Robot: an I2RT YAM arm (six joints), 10 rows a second.
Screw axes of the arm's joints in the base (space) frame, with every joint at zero. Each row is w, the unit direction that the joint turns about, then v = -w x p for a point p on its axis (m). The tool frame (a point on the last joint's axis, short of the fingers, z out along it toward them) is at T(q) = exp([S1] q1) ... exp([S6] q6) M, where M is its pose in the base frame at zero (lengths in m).
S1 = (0, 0, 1, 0, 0, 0)
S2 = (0, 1, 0, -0.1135, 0, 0.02)
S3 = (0, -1, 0, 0.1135, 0, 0.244)
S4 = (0, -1, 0, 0.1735, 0, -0.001)
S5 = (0, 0, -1, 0, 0.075, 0)
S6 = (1, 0, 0, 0, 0.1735, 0)
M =
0 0 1 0.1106
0 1 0 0
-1 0 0 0.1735
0 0 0 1
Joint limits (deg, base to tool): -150..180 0..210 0..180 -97..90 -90..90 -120..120
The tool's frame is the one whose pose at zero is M.
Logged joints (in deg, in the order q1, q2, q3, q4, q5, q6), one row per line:
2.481, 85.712, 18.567, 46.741, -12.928, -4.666
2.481, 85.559, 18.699, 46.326, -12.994, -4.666
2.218, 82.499, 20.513, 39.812, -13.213, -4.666
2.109, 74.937, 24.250, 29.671, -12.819, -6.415
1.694, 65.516, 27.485, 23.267, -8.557, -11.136
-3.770, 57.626, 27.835, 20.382, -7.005, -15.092
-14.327, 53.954, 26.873, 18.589, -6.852, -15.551
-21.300, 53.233, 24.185, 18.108, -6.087, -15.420
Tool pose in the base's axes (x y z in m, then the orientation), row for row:
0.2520, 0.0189, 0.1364, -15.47, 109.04, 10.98
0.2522, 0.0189, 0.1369, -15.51, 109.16, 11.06
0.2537, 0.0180, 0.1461, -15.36, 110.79, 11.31
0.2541, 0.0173, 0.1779, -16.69, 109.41, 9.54
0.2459, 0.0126, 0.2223, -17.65, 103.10, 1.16
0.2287, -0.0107, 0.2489, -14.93, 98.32, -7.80
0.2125, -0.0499, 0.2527, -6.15, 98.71, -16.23
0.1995, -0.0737, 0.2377, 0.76, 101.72, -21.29
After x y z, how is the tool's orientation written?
As a rotation vector, in degrees.
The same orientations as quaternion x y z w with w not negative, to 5 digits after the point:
-0.11497, 0.81036, 0.08160, 0.56872
-0.11522, 0.81093, 0.08216, 0.56777
-0.11355, 0.81903, 0.08361, 0.55615
-0.12388, 0.81211, 0.07081, 0.56579
-0.13351, 0.77986, 0.00877, 0.61148
-0.11445, 0.75367, -0.05979, 0.64444
-0.04708, 0.75571, -0.12425, 0.64129
0.00576, 0.77089, -0.16135, 0.61616

